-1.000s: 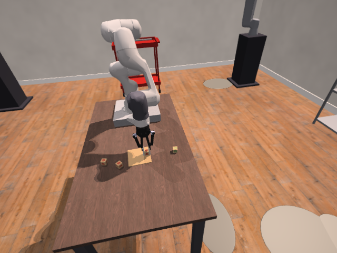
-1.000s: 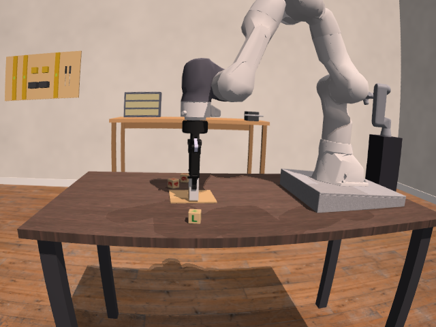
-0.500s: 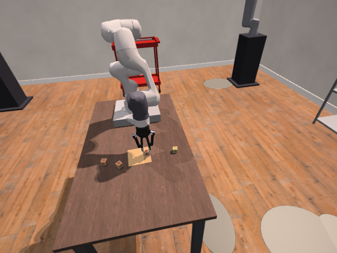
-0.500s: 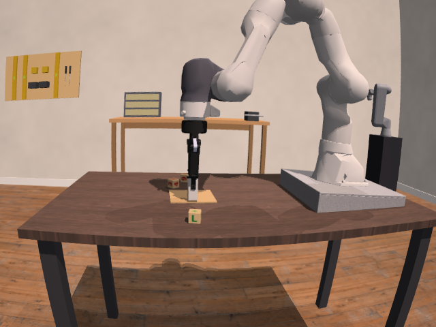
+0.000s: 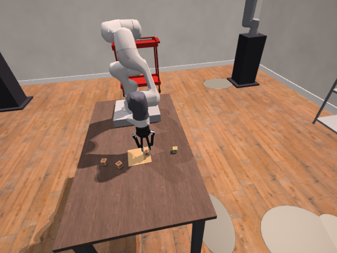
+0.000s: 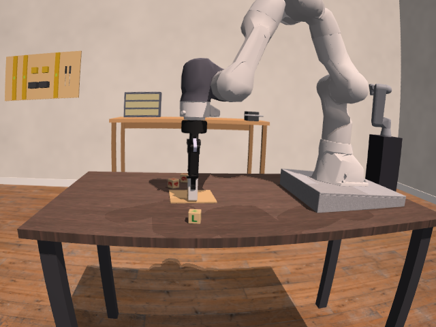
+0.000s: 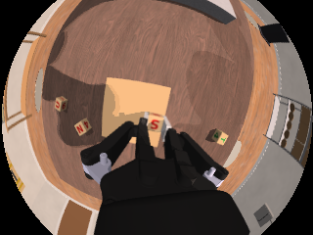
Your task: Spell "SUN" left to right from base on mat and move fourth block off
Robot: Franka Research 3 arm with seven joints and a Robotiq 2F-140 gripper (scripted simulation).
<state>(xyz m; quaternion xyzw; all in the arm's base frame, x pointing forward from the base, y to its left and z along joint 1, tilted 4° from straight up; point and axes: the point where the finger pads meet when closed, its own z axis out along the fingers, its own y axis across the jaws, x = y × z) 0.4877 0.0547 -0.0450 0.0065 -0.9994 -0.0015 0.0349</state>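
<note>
The S block is 20 mm below my hand. The rest, counted from my hand: mat (50 mm to the right, 40 mm below); then N block (60 mm ahead, 170 mm to the right, 30 mm below); then green L block (10 mm ahead, 180 mm to the left, 30 mm below).
</note>
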